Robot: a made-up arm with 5 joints.
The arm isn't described. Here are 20 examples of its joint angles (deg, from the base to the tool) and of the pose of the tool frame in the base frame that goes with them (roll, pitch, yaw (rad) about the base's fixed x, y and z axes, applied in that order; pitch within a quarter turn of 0, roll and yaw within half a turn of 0; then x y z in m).
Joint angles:
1: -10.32 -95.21 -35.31 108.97 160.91
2: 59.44 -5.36 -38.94 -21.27 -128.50
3: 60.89 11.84 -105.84 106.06 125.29
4: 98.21 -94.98 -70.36 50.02 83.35
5: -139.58 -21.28 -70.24 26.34 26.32
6: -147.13 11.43 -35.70 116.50 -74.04
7: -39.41 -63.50 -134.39 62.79 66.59
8: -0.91 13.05 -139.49 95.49 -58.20
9: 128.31 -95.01 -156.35 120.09 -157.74
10: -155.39 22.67 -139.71 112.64 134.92
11: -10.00 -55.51 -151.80 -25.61 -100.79
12: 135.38 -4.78 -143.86 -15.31 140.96
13: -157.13 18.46 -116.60 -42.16 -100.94
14: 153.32 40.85 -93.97 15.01 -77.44
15: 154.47 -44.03 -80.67 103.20 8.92
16: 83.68 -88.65 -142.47 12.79 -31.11
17: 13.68 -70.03 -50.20 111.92 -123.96
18: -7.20 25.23 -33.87 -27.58 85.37
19: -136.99 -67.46 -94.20 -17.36 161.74
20: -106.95 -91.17 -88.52 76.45 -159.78
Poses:
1: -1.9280 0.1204 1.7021 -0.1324 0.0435 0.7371
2: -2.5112 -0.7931 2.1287 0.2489 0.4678 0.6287
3: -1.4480 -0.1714 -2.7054 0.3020 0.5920 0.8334
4: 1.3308 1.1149 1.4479 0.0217 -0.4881 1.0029
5: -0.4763 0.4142 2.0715 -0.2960 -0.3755 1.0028
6: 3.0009 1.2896 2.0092 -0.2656 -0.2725 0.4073
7: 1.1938 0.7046 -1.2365 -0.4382 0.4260 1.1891
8: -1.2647 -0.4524 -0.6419 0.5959 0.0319 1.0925
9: 2.3827 -0.2887 -2.2093 0.5575 -0.7777 0.5829
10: -1.6251 0.0544 -0.3560 -0.6047 -0.3521 0.9612
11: 1.3280 0.9006 2.6609 -0.7277 0.1607 1.0814
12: 1.7906 0.1750 -3.0116 -0.1156 0.0441 1.3913
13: 1.7271 -0.6779 0.1530 -0.5915 -0.3333 1.0563
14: -1.4019 -0.6465 2.4000 -0.8161 0.3277 0.4292
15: -1.1997 0.0569 0.9802 -0.1305 -0.0333 1.0627
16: 2.1658 0.3262 -0.5524 -0.1693 -1.0277 0.7148
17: -1.6522 -0.1202 0.8364 -0.0467 0.0106 0.8619
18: -1.5117 0.6298 3.1160 0.6044 -0.0411 0.3048
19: 1.5870 0.0054 -1.1388 0.3784 0.2663 1.1986
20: 2.8959 -0.3431 -0.2117 0.2061 0.4804 0.9875
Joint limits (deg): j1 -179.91..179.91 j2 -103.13..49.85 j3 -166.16..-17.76 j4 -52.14..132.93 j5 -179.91..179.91
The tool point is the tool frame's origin. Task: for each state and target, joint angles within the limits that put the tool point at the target. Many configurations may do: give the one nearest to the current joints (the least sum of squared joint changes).
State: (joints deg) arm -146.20 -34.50 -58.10 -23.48 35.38
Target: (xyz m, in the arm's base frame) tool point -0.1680 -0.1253 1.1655
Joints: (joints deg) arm -169.32 -36.52 -69.39 -23.47 36.83
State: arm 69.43 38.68 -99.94 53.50 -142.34
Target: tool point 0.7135 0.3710 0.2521
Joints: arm 26.28 45.18 -86.74 57.17 -142.52
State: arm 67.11 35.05 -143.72 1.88 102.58
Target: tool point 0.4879 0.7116 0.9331
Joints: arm 53.68 41.12 -143.07 6.88 102.49
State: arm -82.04 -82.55 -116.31 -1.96 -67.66
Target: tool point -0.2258 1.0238 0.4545
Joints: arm -73.93 -102.98 -141.08 1.51 -66.31
